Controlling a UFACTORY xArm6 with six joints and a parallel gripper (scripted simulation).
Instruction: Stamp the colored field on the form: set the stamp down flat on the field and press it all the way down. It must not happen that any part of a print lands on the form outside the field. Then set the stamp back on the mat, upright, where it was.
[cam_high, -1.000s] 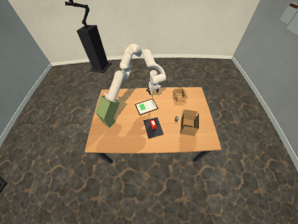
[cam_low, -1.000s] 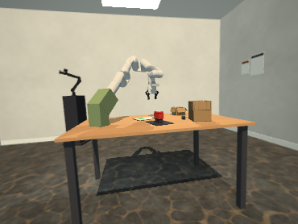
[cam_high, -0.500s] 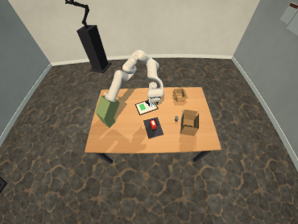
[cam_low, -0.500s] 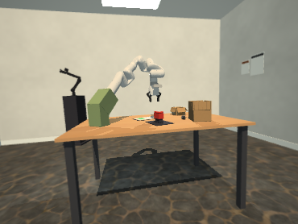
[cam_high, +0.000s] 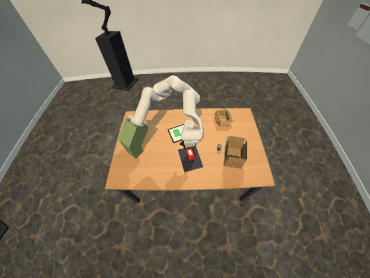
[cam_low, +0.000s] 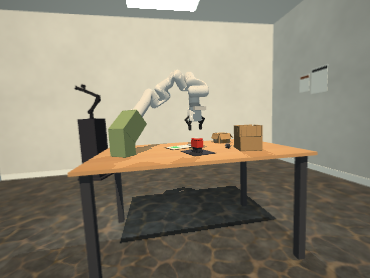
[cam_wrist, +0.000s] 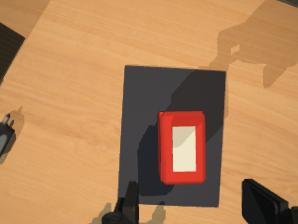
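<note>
The red stamp is 12 cm below my hand, 3 cm to the right of it and 1 cm ahead of it. The rest, counted from my hand: small dark object: 24 cm ahead, 15 cm below, 14 cm to the left; then form: 24 cm to the left, 17 cm below, 14 cm behind; then dark mat: 17 cm below, 3 cm to the right, 1 cm ahead.
</note>
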